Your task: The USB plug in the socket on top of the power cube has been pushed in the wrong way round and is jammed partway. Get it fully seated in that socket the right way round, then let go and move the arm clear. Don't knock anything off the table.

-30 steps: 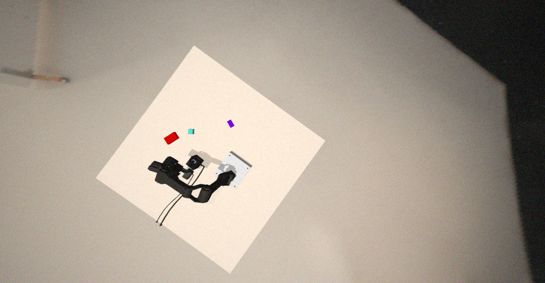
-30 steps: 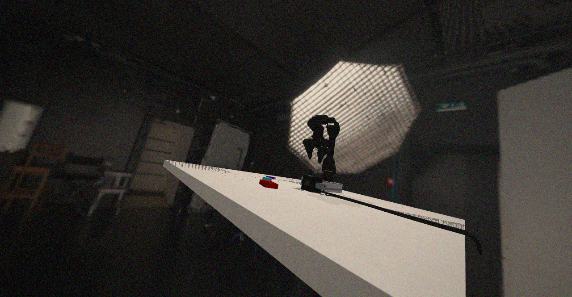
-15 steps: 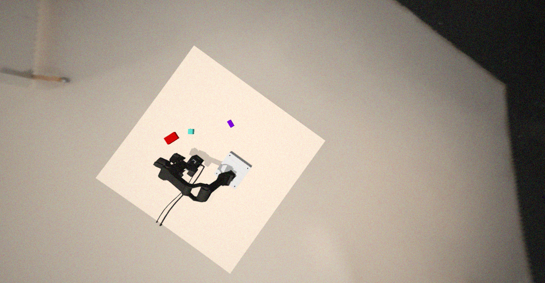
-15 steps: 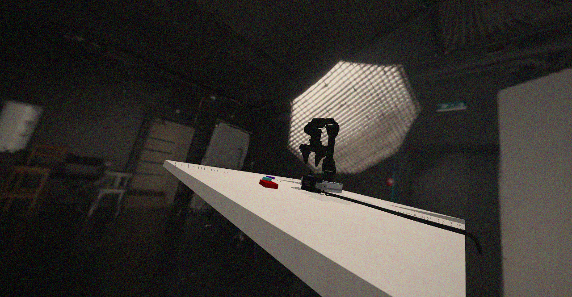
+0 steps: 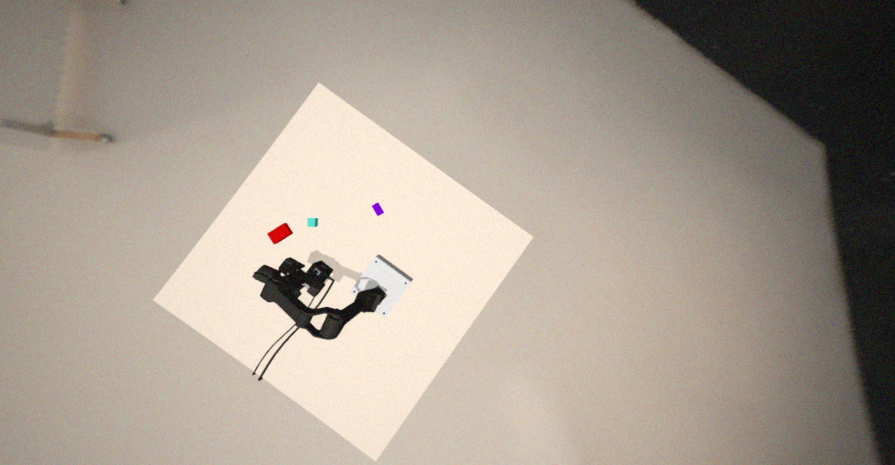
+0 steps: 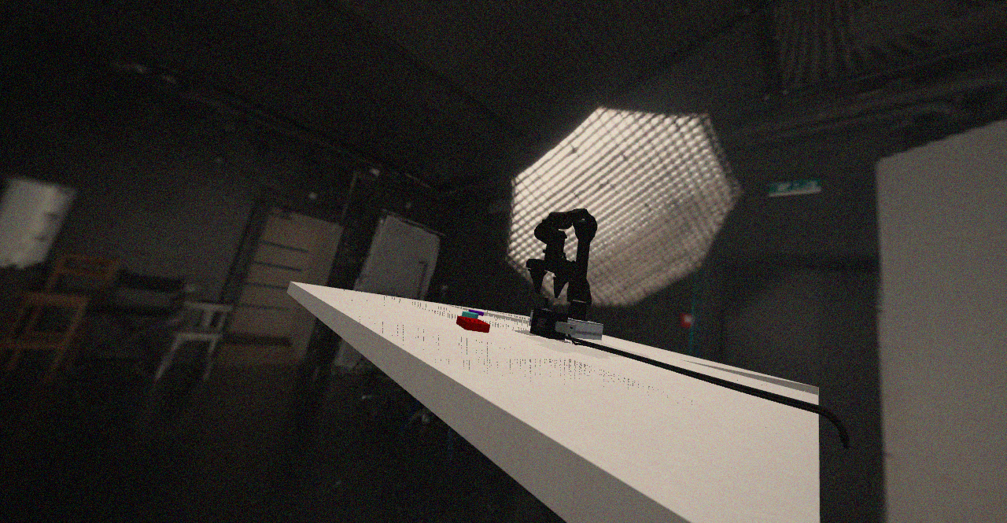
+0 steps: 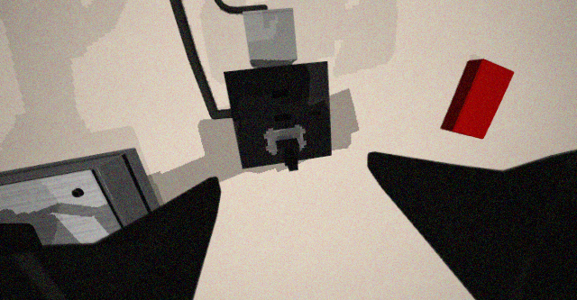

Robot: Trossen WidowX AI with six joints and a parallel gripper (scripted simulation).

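Now: gripper tip 30 mm above the USB plug. The rest, counted from my gripper tip: red block (270 mm ahead, 110 mm below, 40 mm to the left); then teal block (200 mm ahead, 110 mm to the right, 110 mm below); then purple block (380 mm to the right, 110 mm below, 30 mm ahead).
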